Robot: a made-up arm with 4 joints. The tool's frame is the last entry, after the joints. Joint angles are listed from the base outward. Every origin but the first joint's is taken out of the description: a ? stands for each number. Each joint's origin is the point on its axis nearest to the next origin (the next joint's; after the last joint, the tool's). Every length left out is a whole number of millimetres.
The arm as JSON. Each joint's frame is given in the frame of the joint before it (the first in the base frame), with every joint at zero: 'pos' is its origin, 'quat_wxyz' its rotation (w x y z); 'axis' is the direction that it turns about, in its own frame. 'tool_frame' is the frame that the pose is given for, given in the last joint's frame.
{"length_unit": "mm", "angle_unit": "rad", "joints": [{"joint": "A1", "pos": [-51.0, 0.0, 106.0], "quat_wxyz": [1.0, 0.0, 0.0, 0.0], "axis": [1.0, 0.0, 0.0]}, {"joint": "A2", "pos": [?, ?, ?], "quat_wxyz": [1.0, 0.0, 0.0, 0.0], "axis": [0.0, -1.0, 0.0]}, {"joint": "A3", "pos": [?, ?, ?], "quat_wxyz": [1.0, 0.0, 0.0, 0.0], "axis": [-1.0, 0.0, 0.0]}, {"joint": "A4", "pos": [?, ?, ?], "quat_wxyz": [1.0, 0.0, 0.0, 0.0], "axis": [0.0, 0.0, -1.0]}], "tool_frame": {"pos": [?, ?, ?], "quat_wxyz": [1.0, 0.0, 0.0, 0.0]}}
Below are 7 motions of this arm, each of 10 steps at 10 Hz.
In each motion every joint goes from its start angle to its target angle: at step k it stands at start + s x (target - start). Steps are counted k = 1, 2, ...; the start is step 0. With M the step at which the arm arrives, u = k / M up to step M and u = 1 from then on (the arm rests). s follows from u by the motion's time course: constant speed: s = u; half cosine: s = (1 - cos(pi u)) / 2; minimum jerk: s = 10 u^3 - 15 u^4 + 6 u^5.
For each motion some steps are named. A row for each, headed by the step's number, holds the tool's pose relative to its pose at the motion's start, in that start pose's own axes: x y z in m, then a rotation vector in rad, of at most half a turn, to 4 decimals.
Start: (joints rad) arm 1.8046 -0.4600 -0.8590 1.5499
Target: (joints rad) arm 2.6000 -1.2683 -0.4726 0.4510
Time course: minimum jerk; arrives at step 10
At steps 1, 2, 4, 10:
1: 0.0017 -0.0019 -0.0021 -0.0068 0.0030 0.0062
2: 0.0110 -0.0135 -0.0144 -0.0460 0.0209 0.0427
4: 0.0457 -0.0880 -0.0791 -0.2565 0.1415 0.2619
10: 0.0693 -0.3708 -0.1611 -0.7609 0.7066 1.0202

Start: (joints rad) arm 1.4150 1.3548 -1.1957 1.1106
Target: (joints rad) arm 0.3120 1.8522 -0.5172 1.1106
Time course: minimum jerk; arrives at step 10
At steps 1, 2, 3, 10:
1: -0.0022 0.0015 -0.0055 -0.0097 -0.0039 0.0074
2: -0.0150 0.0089 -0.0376 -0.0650 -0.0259 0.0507
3: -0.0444 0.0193 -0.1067 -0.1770 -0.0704 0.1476
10: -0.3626 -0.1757 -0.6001 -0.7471 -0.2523 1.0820

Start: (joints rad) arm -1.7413 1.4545 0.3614 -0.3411
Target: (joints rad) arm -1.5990 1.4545 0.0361 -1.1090
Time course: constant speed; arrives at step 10
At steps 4, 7, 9, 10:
4: -0.0133 -0.0003 0.0025 0.1285 -0.0505 0.2526
7: -0.0244 -0.0030 0.0074 0.2115 -0.1179 0.4388
9: -0.0325 -0.0062 0.0117 0.2581 -0.1759 0.5608
10: -0.0367 -0.0083 0.0141 0.2783 -0.2085 0.6211

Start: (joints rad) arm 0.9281 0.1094 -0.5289 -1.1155
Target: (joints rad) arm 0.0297 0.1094 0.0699 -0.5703
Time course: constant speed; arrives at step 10
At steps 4, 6, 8, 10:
4: -0.0431 -0.0278 -0.0377 -0.3062 0.5133 -0.1752
6: -0.0674 -0.0443 -0.0371 -0.5038 0.7429 -0.2484
8: -0.0876 -0.0599 -0.0238 -0.7290 0.9513 -0.3048
10: -0.0996 -0.0725 -0.0001 -0.9799 1.1355 -0.3384

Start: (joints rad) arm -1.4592 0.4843 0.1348 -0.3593
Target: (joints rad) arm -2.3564 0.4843 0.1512 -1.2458
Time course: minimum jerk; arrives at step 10
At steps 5, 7, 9, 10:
5: 0.0143 0.0719 0.0092 -0.3602 0.2013 0.6439
7: 0.0124 0.1158 0.0005 -0.5625 0.4344 1.0581
9: 0.0090 0.1333 -0.0062 -0.6412 0.5685 1.2380
10: 0.0088 0.1342 -0.0066 -0.6453 0.5765 1.2477

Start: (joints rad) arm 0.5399 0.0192 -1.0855 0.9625
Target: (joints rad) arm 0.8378 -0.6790 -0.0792 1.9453
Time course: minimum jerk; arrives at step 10
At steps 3, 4, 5, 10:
3: 0.0349 -0.0705 -0.0237 -0.1126 -0.0682 -0.2551
4: 0.0562 -0.1425 -0.0437 -0.2259 -0.1411 -0.4822
5: 0.0666 -0.2308 -0.0623 -0.3674 -0.2426 -0.7271
10: 0.0280 -0.4633 -0.0733 -0.7654 -0.6368 -1.2094

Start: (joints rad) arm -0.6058 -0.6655 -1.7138 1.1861
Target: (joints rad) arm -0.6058 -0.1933 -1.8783 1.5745
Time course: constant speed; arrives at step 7
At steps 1, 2, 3, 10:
1: -0.0235 0.0167 -0.0023 -0.0015 0.0256 0.0112
2: -0.0482 0.0314 -0.0046 -0.0060 0.0516 0.0221
3: -0.0738 0.0442 -0.0069 -0.0134 0.0776 0.0328
10: -0.1824 0.0750 -0.0150 -0.0725 0.1770 0.0736

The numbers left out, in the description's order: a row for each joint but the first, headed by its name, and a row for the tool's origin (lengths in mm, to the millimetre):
A2: 0.0 -124.0 335.0
A3: 350.0 0.0 -216.0
A4: 0.0 82.0 -180.0
tool: 34.0 12.0 0.0

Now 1 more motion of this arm.
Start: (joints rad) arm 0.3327 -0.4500 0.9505 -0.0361
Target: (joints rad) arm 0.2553 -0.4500 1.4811 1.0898
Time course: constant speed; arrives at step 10
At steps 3, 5, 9, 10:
3: -0.0018 -0.0479 -0.0110 -0.1805 -0.0153 -0.3421
5: -0.0056 -0.0805 -0.0124 -0.2988 -0.0592 -0.5666
9: -0.0187 -0.1424 -0.0020 -0.5163 -0.2293 -0.9990
10: -0.0230 -0.1566 0.0030 -0.5642 -0.2891 -1.1021

